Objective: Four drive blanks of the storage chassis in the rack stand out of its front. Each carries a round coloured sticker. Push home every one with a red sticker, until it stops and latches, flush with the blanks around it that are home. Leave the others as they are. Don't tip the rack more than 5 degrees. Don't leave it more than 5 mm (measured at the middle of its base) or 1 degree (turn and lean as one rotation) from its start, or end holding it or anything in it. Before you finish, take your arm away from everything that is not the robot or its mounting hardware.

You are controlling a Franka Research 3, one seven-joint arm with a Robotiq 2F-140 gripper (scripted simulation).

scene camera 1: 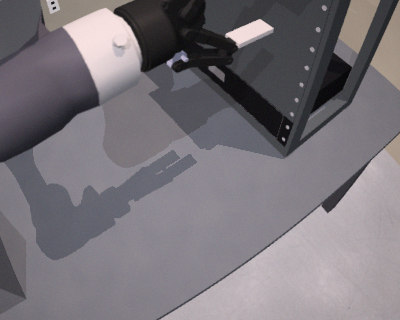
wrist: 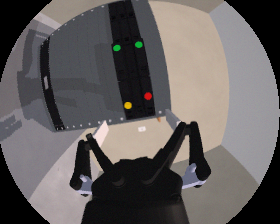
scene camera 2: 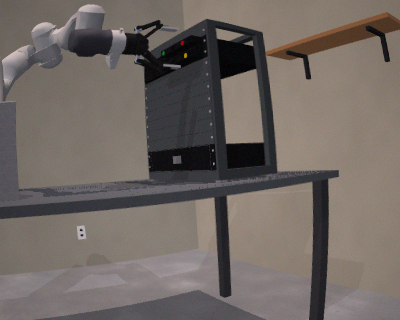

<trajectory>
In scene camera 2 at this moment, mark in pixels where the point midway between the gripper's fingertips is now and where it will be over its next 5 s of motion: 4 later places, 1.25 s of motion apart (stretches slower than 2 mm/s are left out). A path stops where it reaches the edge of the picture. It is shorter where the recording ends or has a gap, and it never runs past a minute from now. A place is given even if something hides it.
The gripper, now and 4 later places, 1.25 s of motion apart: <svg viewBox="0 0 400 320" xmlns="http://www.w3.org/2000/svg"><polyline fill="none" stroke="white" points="177,48 174,42 181,42 185,42 188,43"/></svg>
</trajectory>
